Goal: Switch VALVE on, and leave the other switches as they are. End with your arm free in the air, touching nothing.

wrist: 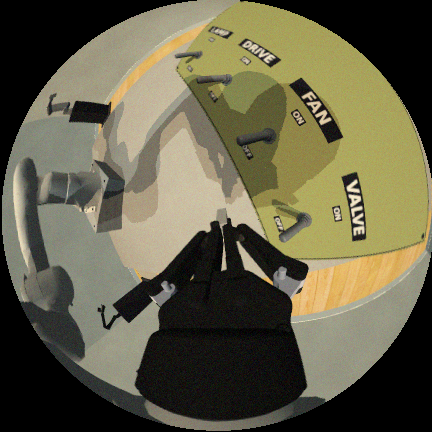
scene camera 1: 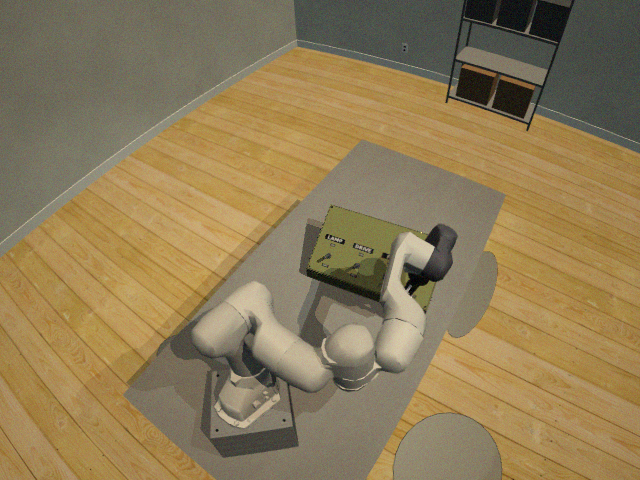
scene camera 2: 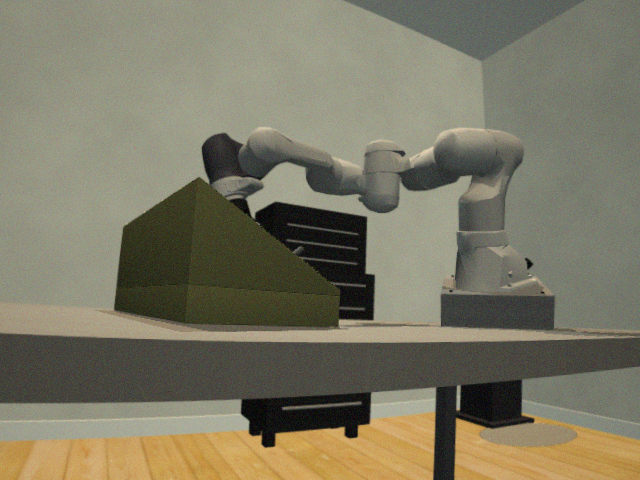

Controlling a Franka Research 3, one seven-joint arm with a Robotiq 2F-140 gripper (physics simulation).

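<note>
The VALVE switch lever [wrist: 294, 229] is tilted toward its OFF label [wrist: 278, 223], away from its ON label [wrist: 336, 214], in the wrist view. The FAN lever [wrist: 256, 137], DRIVE lever [wrist: 214, 79] [scene camera 1: 354, 267] and LAMP lever [wrist: 189, 54] [scene camera 1: 324, 257] also lean toward their OFF side. They stand on a green sloped box [wrist: 380, 130] [scene camera 1: 372, 227] [scene camera 2: 248, 279]. My gripper [wrist: 222, 215] [scene camera 1: 409, 288] is shut and empty. Its tips are beside the VALVE lever with a visible gap, past the box's lower edge. In scene camera 2 the box hides the fingertips.
The box stands on a grey table [scene camera 1: 372, 165] [scene camera 2: 310, 366]. My arm's base block [scene camera 1: 253, 439] [scene camera 2: 496, 311] is at the table's other end. A shelf unit [scene camera 1: 496, 108] stands by the wall. A black drawer cabinet [scene camera 2: 330, 222] shows behind the table.
</note>
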